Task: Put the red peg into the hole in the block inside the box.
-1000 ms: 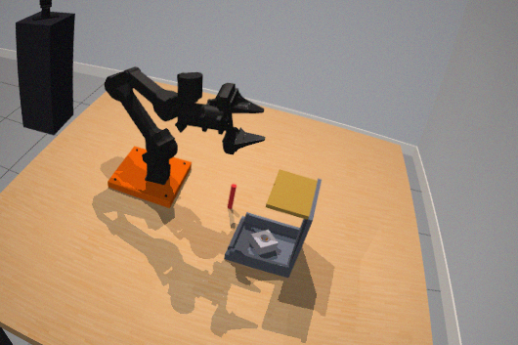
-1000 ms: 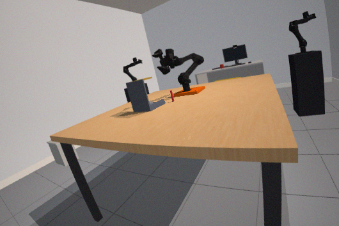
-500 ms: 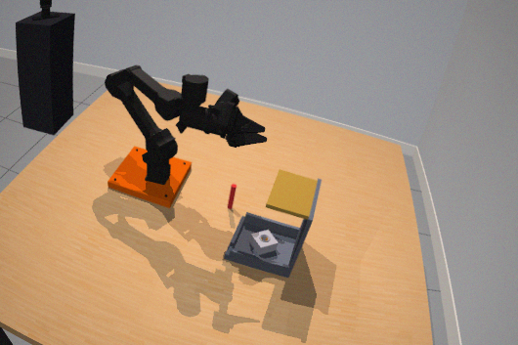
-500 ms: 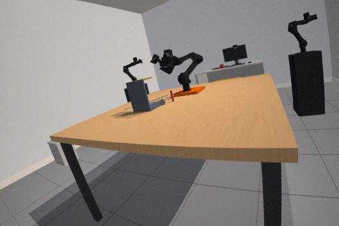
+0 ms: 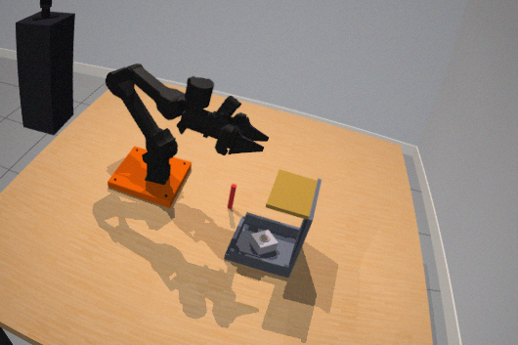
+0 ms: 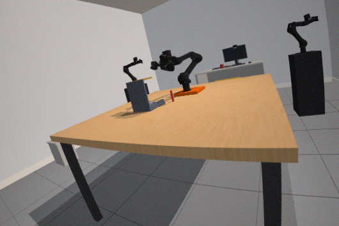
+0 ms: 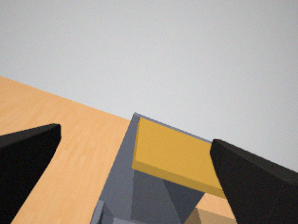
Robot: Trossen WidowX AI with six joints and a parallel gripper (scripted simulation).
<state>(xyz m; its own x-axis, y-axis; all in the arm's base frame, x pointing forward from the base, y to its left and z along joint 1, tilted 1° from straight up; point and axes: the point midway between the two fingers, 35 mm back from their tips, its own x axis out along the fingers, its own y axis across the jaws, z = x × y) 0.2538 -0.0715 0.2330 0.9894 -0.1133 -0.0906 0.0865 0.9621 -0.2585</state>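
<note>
My gripper tip is 22 cm above the red peg, 6 cm past it and 4 cm to the right of it. The rest, counted from my gripper tip: yellow roof: 10 cm to the right, 8 cm ahead, 5 cm below; then back wall: 15 cm below, 14 cm ahead, 10 cm to the right.
</note>
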